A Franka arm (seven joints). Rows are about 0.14 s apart.
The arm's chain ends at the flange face. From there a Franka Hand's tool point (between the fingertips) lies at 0.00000 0.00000 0.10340 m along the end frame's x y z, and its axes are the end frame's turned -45 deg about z.
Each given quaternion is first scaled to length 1.
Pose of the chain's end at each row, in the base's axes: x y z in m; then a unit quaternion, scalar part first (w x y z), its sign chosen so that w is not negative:
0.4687 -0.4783 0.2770 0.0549 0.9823 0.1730 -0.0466
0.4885 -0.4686 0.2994 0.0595 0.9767 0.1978 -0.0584
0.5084 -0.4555 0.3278 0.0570 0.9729 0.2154 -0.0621
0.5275 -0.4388 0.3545 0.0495 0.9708 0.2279 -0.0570
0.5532 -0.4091 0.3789 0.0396 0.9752 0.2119 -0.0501
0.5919 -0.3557 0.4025 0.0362 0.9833 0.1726 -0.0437
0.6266 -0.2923 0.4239 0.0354 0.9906 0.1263 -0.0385
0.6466 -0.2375 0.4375 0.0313 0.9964 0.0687 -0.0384
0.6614 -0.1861 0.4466 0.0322 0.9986 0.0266 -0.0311
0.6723 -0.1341 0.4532 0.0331 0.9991 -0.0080 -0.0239
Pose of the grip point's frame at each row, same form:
0.4612 -0.4911 0.1747 0.0329 0.8413 0.5357 -0.0641
0.4791 -0.4830 0.1974 0.0326 0.8267 0.5565 -0.0767
0.4984 -0.4697 0.2259 0.0289 0.8164 0.5713 -0.0792
0.5184 -0.4514 0.2523 0.0239 0.8097 0.5820 -0.0716
0.5448 -0.4193 0.2763 0.0174 0.8199 0.5690 -0.0614
0.5843 -0.3646 0.2998 0.0167 0.8424 0.5358 -0.0542
0.6196 -0.3006 0.3211 0.0180 0.8669 0.4958 -0.0491
0.6391 -0.2445 0.3346 0.0142 0.8943 0.4448 -0.0475
0.6552 -0.1929 0.3436 0.0178 0.9124 0.4067 -0.0411
0.6673 -0.1409 0.3501 0.0214 0.9261 0.3750 -0.0347

